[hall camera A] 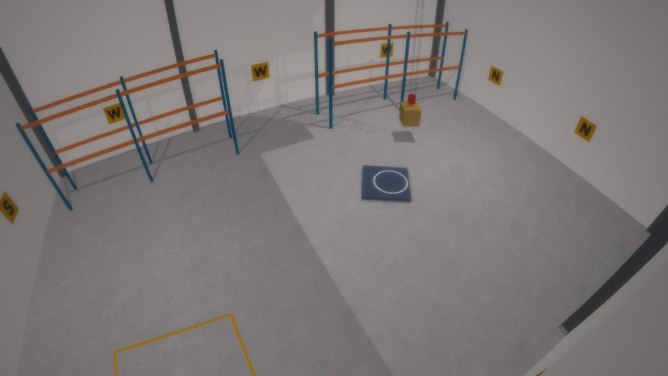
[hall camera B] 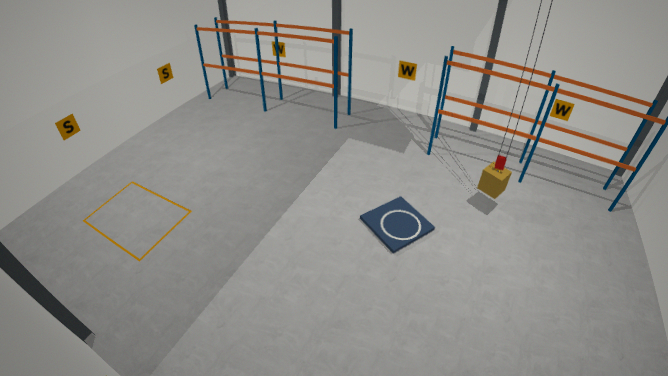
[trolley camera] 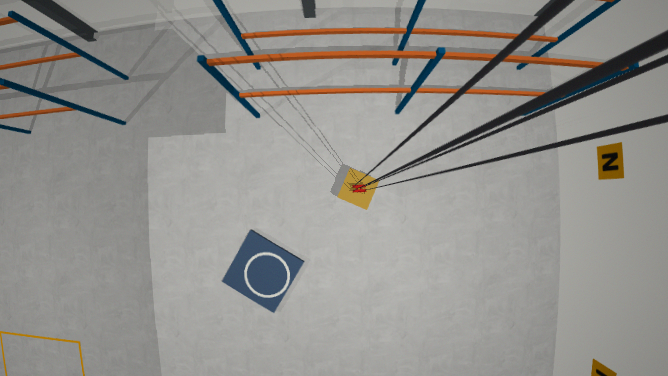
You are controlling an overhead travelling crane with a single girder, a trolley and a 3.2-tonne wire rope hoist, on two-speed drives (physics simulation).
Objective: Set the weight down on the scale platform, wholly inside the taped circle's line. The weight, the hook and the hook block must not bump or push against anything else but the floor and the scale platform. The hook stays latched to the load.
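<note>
The yellow weight [hall camera A: 410,115] [hall camera B: 494,182] [trolley camera: 365,199] hangs above the floor, its shadow on the floor beside it. The red hook block [hall camera A: 411,99] [hall camera B: 500,162] is right above the weight. My gripper, the hook [trolley camera: 358,188], is at the top of the weight and holds it; the hook itself is too small to make out. The blue scale platform [hall camera A: 371,195] [hall camera B: 393,246] [trolley camera: 242,253] lies on the floor apart from the weight, towards the lower left in the trolley view. The white taped circle [hall camera A: 374,181] [hall camera B: 381,224] [trolley camera: 245,274] is on its top.
A blue and orange rack [hall camera A: 330,85] [hall camera B: 539,132] [trolley camera: 320,54] stands behind the weight, near the W wall. A second rack [hall camera A: 134,135] [hall camera B: 335,82] stands farther along that wall. A yellow outlined rectangle [hall camera A: 173,333] [hall camera B: 111,240] [trolley camera: 40,337] is marked on the floor.
</note>
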